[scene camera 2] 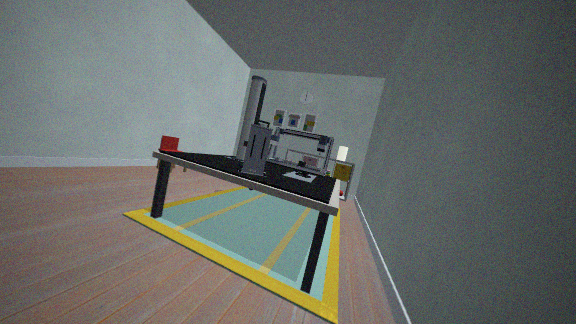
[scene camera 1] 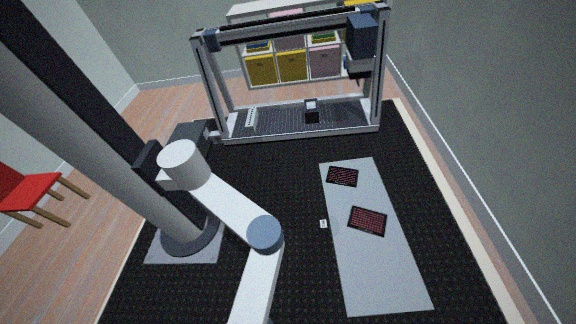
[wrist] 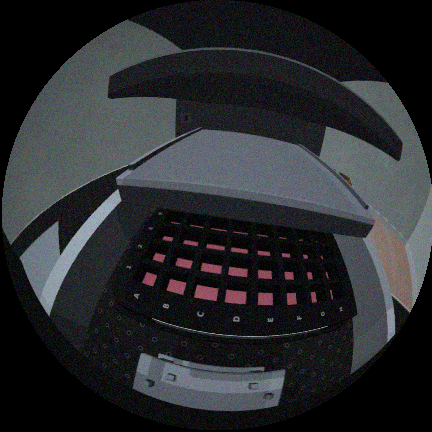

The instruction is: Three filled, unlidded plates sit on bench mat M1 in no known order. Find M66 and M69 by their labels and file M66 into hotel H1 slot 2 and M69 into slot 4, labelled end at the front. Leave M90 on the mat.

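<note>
In the wrist view my gripper is shut on a black-framed plate with pink wells, a finger along each long side. The plate's far rows pass from sight behind the near edge of a grey hotel shelf; its label cannot be read. Hotel H1 shows as a grey tower in scene camera 2; which slot faces the plate I cannot tell. Two plates lie apart on grey mat M1: a far plate and a nearer plate. Their labels are too small to read.
A dark curved hotel level stands above the grey shelf. The arm reaches from its column toward the lower frame edge. A gantry frame stands at the back. A small white tag lies left of the mat.
</note>
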